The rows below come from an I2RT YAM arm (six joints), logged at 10 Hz.
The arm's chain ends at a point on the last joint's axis. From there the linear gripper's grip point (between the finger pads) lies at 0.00 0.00 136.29 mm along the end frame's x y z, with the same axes.
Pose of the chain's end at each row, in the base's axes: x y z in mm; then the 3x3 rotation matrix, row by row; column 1 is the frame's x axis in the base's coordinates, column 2 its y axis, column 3 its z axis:
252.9 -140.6 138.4; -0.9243 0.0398 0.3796; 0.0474 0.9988 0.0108; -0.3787 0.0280 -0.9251
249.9 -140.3 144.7; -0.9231 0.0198 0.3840; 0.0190 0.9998 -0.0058; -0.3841 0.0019 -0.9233
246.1 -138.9 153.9; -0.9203 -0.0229 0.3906; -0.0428 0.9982 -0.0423; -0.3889 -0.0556 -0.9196
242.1 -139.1 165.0; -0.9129 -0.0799 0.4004; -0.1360 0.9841 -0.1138; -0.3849 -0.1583 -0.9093
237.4 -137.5 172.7; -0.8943 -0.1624 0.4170; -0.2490 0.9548 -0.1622; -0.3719 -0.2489 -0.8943
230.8 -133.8 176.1; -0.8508 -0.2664 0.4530; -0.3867 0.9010 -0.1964; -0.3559 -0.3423 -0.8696
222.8 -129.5 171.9; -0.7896 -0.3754 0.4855; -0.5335 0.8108 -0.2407; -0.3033 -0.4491 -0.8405
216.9 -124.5 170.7; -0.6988 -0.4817 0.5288; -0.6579 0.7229 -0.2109; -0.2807 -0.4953 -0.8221
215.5 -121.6 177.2; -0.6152 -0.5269 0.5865; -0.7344 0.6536 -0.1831; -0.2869 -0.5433 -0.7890
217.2 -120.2 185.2; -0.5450 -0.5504 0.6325; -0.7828 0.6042 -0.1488; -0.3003 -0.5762 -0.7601
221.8 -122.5 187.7; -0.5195 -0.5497 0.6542; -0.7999 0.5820 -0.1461; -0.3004 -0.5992 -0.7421
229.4 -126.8 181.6; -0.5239 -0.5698 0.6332; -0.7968 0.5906 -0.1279; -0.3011 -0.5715 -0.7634
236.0 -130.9 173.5; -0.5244 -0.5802 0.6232; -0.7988 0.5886 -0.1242; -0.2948 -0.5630 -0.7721
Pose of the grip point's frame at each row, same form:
304.6 -139.1 12.3; -0.9243 0.0398 0.3796; 0.0474 0.9988 0.0108; -0.3787 0.0280 -0.9251
302.2 -141.1 18.9; -0.9231 0.0198 0.3840; 0.0190 0.9998 -0.0058; -0.3841 0.0019 -0.9233
299.3 -144.7 28.6; -0.9203 -0.0229 0.3906; -0.0428 0.9982 -0.0423; -0.3889 -0.0556 -0.9196
296.7 -154.6 41.1; -0.9129 -0.0799 0.4004; -0.1360 0.9841 -0.1138; -0.3849 -0.1583 -0.9093
294.2 -159.6 50.8; -0.8943 -0.1624 0.4170; -0.2490 0.9548 -0.1622; -0.3719 -0.2489 -0.8943
292.5 -160.6 57.6; -0.8508 -0.2664 0.4530; -0.3867 0.9010 -0.1964; -0.3559 -0.3423 -0.8696
289.0 -162.3 57.3; -0.7896 -0.3754 0.4855; -0.5335 0.8108 -0.2407; -0.3033 -0.4491 -0.8405
289.0 -153.2 58.7; -0.6988 -0.4817 0.5288; -0.6579 0.7229 -0.2109; -0.2807 -0.4953 -0.8221
295.4 -146.6 69.7; -0.6152 -0.5269 0.5865; -0.7344 0.6536 -0.1831; -0.2869 -0.5433 -0.7890
303.4 -140.5 81.6; -0.5450 -0.5504 0.6325; -0.7828 0.6042 -0.1488; -0.3003 -0.5762 -0.7601
311.0 -142.4 86.6; -0.5195 -0.5497 0.6542; -0.7999 0.5820 -0.1461; -0.3004 -0.5992 -0.7421
315.7 -144.2 77.6; -0.5239 -0.5698 0.6332; -0.7968 0.5906 -0.1279; -0.3011 -0.5715 -0.7634
320.9 -147.8 68.3; -0.5244 -0.5802 0.6232; -0.7988 0.5886 -0.1242; -0.2948 -0.5630 -0.7721

